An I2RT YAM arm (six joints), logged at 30 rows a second.
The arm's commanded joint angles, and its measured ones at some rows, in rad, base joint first. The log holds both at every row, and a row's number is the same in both.
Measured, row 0:
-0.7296, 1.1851, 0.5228, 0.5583, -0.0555, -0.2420
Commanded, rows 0 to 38:
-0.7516, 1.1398, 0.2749, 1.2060, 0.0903, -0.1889
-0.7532, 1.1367, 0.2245, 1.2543, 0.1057, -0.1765
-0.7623, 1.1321, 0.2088, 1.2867, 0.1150, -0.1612
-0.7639, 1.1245, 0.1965, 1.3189, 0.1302, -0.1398
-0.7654, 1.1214, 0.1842, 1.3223, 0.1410, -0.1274
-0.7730, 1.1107, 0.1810, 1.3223, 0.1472, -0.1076
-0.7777, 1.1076, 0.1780, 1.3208, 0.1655, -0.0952
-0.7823, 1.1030, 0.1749, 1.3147, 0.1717, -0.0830
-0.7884, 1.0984, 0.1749, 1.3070, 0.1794, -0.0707
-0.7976, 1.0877, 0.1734, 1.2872, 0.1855, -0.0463
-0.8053, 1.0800, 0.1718, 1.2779, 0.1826, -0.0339
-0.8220, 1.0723, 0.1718, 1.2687, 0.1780, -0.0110
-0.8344, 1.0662, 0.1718, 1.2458, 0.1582, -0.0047
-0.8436, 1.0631, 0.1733, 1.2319, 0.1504, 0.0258
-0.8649, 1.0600, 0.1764, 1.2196, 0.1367, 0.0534
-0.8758, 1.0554, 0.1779, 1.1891, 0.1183, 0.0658
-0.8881, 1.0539, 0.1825, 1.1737, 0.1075, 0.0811
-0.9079, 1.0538, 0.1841, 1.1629, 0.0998, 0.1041
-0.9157, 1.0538, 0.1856, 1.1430, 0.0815, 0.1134
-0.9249, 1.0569, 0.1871, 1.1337, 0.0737, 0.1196
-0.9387, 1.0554, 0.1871, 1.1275, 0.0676, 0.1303
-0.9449, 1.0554, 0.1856, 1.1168, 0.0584, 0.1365
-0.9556, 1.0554, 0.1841, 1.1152, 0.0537, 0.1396
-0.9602, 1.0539, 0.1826, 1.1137, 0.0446, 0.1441
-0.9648, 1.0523, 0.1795, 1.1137, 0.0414, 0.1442
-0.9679, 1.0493, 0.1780, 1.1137, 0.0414, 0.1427
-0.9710, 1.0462, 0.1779, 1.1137, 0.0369, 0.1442
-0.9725, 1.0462, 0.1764, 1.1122, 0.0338, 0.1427
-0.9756, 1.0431, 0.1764, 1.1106, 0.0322, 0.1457
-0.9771, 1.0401, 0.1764, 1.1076, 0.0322, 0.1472
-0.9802, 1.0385, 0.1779, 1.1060, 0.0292, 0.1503
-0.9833, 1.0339, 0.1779, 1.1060, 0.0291, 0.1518
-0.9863, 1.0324, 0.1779, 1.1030, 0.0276, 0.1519
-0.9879, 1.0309, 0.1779, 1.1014, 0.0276, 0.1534
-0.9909, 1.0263, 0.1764, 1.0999, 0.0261, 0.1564
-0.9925, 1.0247, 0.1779, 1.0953, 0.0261, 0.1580
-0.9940, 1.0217, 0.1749, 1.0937, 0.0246, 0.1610
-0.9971, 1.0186, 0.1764, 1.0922, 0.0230, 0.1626
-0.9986, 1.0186, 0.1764, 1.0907, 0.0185, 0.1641
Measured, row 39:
-0.9863, 1.0397, 0.1730, 1.0561, 0.0368, 0.1272
